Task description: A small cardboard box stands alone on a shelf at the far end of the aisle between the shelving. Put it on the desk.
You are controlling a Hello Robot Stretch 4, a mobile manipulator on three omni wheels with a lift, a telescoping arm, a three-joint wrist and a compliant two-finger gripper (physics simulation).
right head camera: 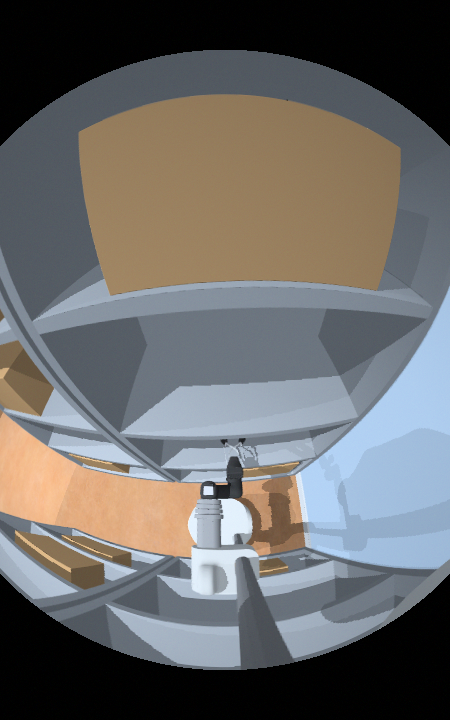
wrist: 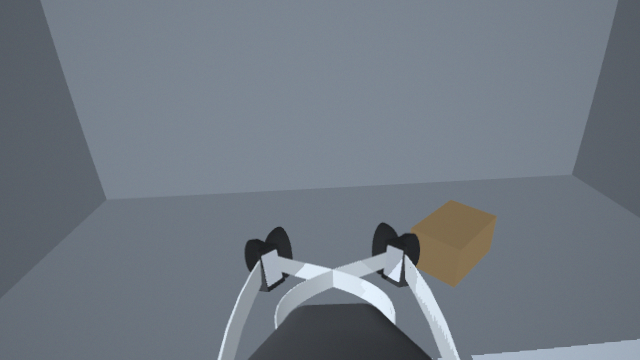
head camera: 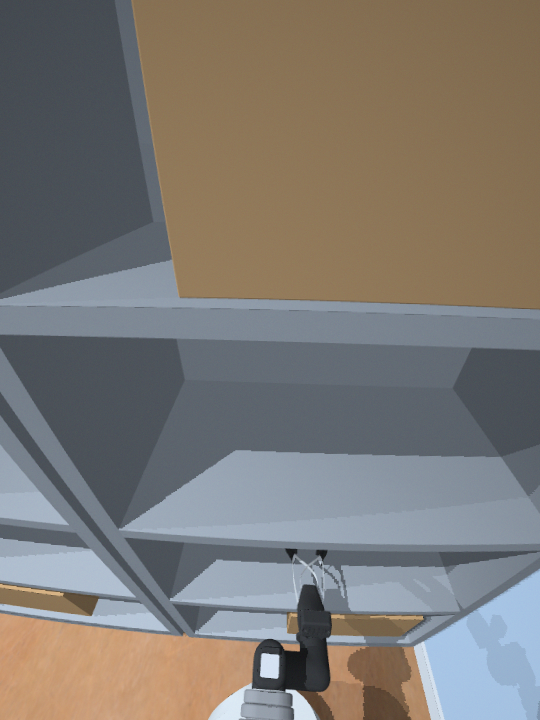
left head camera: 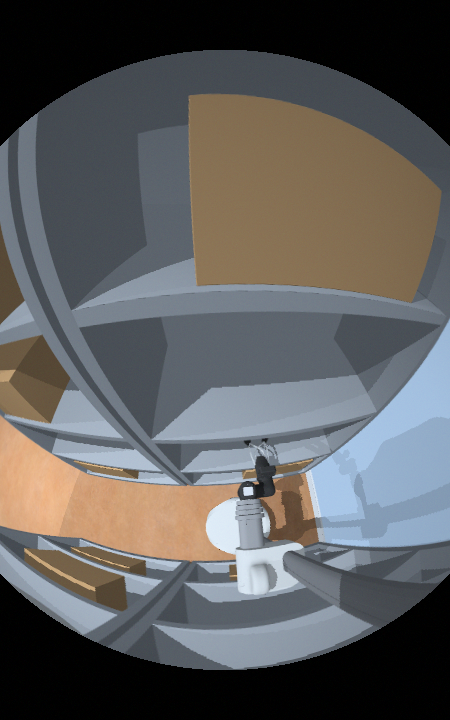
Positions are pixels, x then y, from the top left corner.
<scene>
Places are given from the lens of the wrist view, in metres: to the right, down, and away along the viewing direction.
small cardboard box (wrist: 453, 239): 0.14, 0.06, 0.36
</scene>
